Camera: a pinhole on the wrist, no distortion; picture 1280 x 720 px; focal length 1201.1 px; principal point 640.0 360.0 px. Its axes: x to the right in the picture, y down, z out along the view. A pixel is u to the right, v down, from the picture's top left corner.
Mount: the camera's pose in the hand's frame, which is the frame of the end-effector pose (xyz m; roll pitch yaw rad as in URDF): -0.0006 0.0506 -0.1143 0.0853 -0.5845 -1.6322
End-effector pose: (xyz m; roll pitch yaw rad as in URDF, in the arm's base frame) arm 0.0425 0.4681 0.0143 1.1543 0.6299 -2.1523
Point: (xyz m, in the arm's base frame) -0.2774 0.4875 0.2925
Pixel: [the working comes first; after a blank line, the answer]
In the camera's frame: 0.1693 -0.0008 0.4863

1058.2 358.1
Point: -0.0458 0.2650 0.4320
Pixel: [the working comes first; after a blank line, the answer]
In the camera's frame: -0.1738 -0.0554 0.4431

168.8 209.7
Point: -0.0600 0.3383 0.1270
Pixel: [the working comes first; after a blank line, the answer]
In the camera's frame: 0.0126 0.0800 0.2297

outside the picture
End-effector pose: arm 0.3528 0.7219 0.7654 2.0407 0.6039 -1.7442
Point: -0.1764 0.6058 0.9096
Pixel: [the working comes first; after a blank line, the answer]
In the camera's frame: -0.0753 0.1146 0.5872

486.1 594.4
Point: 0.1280 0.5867 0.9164
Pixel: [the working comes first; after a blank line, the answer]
In the camera's frame: -0.0951 0.0664 0.2866

241.6 638.3
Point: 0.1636 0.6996 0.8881
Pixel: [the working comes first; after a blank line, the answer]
In the camera's frame: -0.0035 -0.0108 0.2647

624.0 311.2
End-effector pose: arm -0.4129 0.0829 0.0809 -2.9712 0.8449 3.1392
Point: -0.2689 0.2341 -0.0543
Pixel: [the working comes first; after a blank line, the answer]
In the camera's frame: 0.0458 0.0246 0.3080

818.4 455.8
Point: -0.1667 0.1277 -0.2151
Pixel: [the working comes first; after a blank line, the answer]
In the camera's frame: 0.2139 0.0919 0.4297

1238.0 616.8
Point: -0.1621 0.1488 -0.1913
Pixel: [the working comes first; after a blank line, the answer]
In the camera's frame: 0.1907 0.0697 0.4280

1175.2 555.6
